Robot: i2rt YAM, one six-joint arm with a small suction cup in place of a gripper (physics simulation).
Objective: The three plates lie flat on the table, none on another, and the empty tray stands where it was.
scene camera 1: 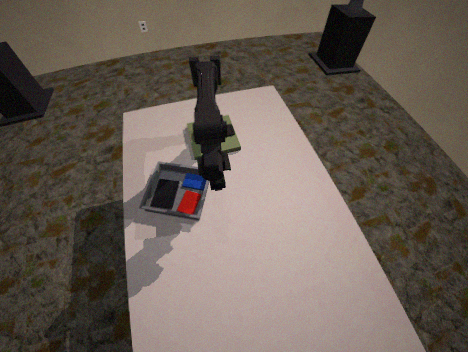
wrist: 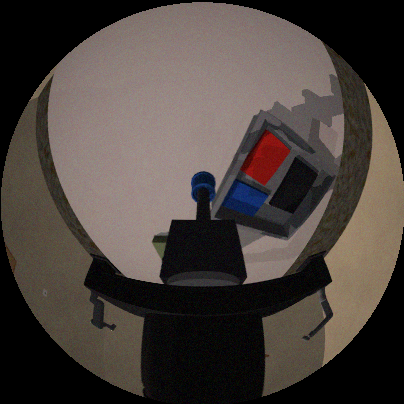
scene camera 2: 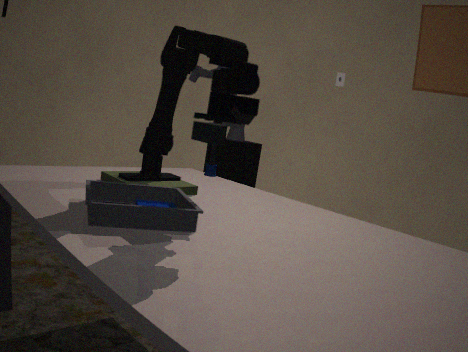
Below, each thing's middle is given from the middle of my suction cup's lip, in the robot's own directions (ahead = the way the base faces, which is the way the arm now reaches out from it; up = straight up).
Scene:
The grey tray (scene camera 2: 184, 218) is 6 cm behind my suction cup, 16 cm to the right of it and 9 cm below it. Round my suction cup: black plate (wrist: 299, 177) 7 cm behind, 21 cm to the right, 11 cm below; blue plate (wrist: 242, 197) 9 cm behind, 8 cm to the right, 11 cm below; red plate (wrist: 268, 152) 12 cm to the right, 11 cm below.

